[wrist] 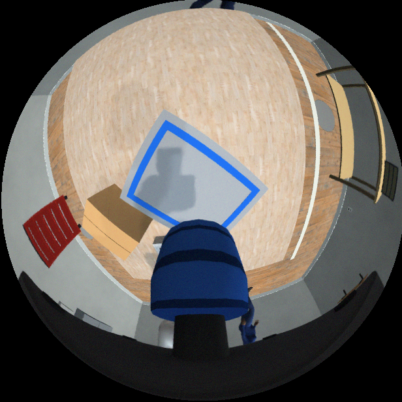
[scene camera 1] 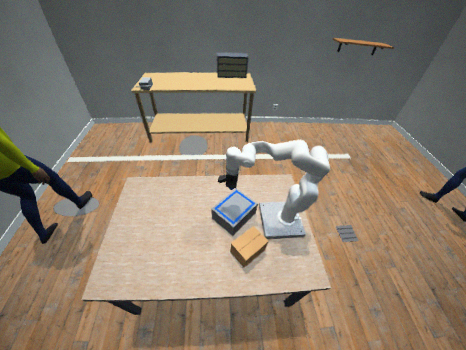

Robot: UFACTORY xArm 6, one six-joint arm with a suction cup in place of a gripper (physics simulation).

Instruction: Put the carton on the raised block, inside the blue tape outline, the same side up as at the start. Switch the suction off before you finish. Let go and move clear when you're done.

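Seen in the pictures: arm's base, link origin: (scene camera 1: 286,218).
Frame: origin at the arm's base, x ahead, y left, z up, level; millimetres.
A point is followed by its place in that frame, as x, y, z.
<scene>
The orange-brown carton (scene camera 1: 249,245) {246, 281, 89} (wrist: 117,214) lies on the table in front of the raised block, a seam line running across its top face. The grey raised block (scene camera 1: 223,220) {425, 125, 60} (wrist: 215,185) stands on the table beside the robot base, with the blue tape outline (scene camera 1: 225,215) {416, 99, 81} (wrist: 215,154) on its top. My suction cup (scene camera 1: 231,186) {398, -2, 244} (wrist: 199,232) hangs above the table, near the block's far side in the scene view, with nothing attached. The blue cup covers one corner of the outline in the wrist view.
The table (scene camera 1: 160,240) {811, 285, -41} carries the robot's base plate (scene camera 1: 282,230) {31, 103, 1} right of the block. A workbench (scene camera 1: 195,82) stands by the back wall. A person (scene camera 1: 30,175) stands left of the table, and another's legs (scene camera 1: 447,187) show at right. A red slatted object (wrist: 52,230) shows in the wrist view.
</scene>
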